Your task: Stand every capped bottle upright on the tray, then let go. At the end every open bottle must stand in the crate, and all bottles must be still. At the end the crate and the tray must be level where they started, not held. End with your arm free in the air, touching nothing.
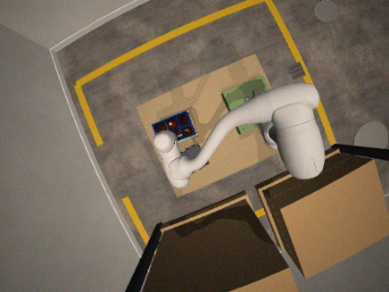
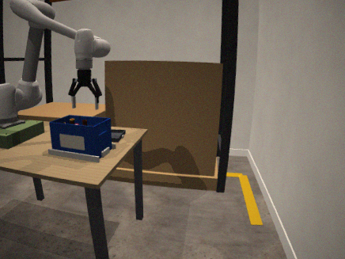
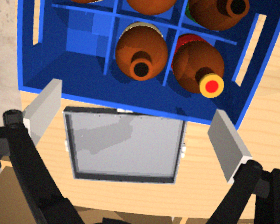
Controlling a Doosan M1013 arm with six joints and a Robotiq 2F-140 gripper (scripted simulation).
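Right now the blue crate is 1 cm ahead of my hand, 6 cm to the right of it and 15 cm below it. The rest, counted from my hand: grey tray: 4 cm behind, 22 cm to the left, 22 cm below; brown capped bottle: 8 cm behind, 3 cm to the right, 15 cm below; uncapped bottle: 11 cm ahead, 9 cm to the right, 15 cm below.
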